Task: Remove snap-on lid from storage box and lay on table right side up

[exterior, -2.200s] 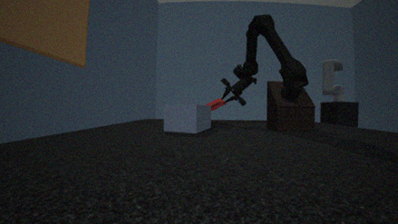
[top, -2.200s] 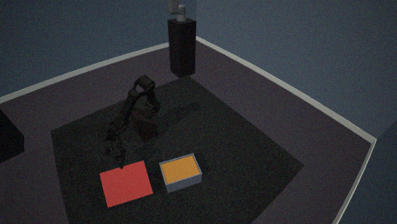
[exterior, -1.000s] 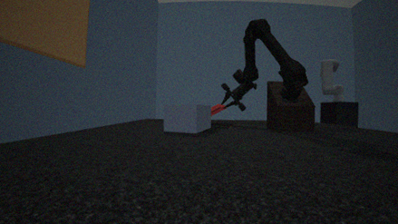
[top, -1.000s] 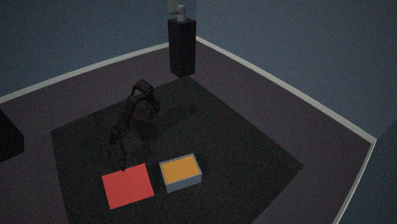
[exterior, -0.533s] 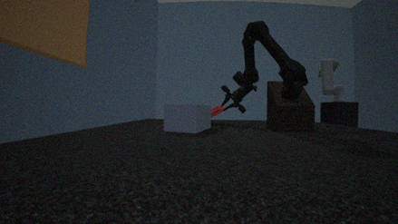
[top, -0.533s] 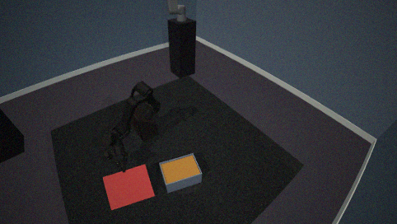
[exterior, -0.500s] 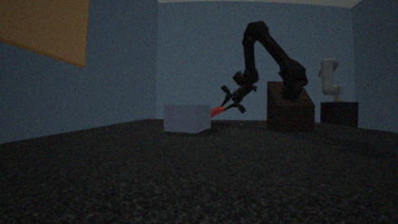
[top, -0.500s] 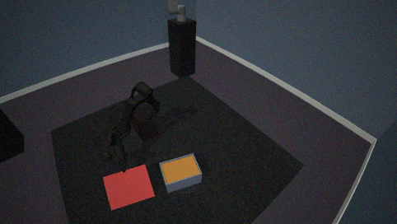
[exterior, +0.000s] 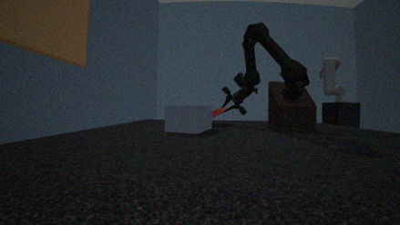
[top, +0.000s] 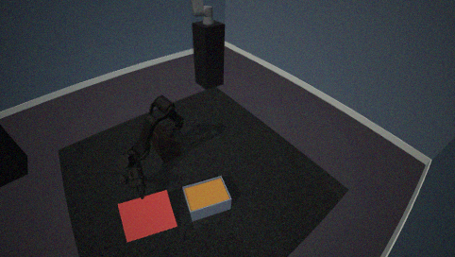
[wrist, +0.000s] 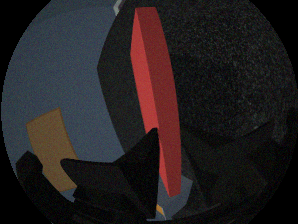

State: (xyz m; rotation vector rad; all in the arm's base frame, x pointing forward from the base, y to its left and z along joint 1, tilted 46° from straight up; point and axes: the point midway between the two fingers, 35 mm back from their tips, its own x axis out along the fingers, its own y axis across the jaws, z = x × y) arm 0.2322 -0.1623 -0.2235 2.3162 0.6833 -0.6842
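Now: the red lid 70 mm ahead of my gripper tip, 30 mm below it and 20 mm to the right of it. The rest, counted from my gripper tip: storage box: 260 mm to the left, 160 mm ahead, 30 mm below.
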